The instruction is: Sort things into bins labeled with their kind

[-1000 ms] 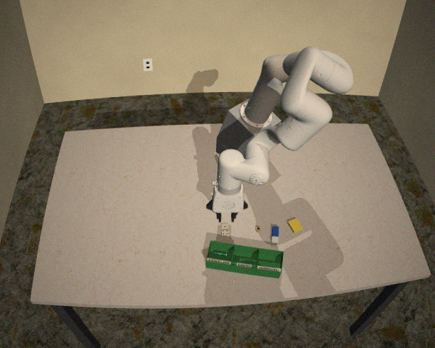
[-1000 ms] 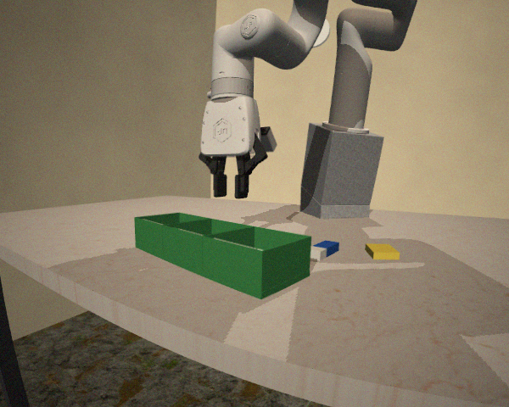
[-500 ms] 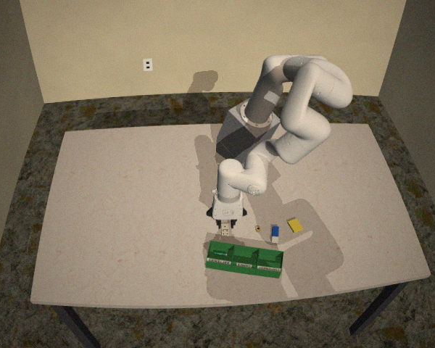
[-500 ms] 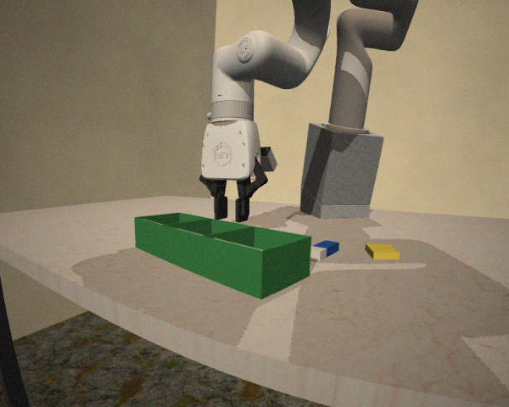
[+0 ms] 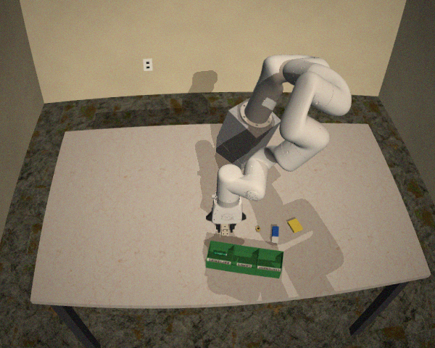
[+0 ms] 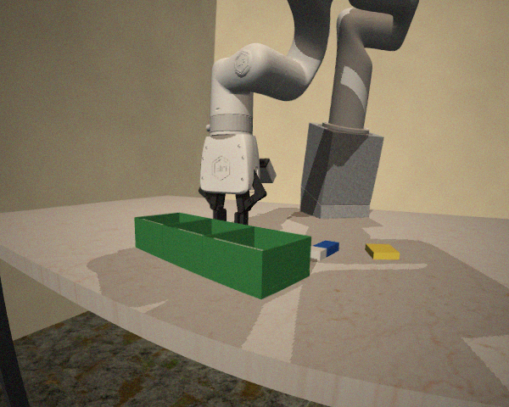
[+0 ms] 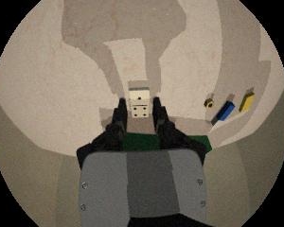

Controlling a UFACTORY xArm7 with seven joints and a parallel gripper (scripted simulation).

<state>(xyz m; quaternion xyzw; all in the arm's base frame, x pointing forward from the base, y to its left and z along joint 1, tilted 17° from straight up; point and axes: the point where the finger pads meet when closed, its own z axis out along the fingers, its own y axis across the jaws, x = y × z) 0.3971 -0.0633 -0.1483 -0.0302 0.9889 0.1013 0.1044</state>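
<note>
Right now my hand is 2 cm above the white domino. Round my hand: brown piece: 1 cm behind, 12 cm to the left, 2 cm below; blue-and-white block: 2 cm ahead, 18 cm to the left, 2 cm below; green stick: 11 cm ahead, 1 cm to the right, 1 cm below.
</note>
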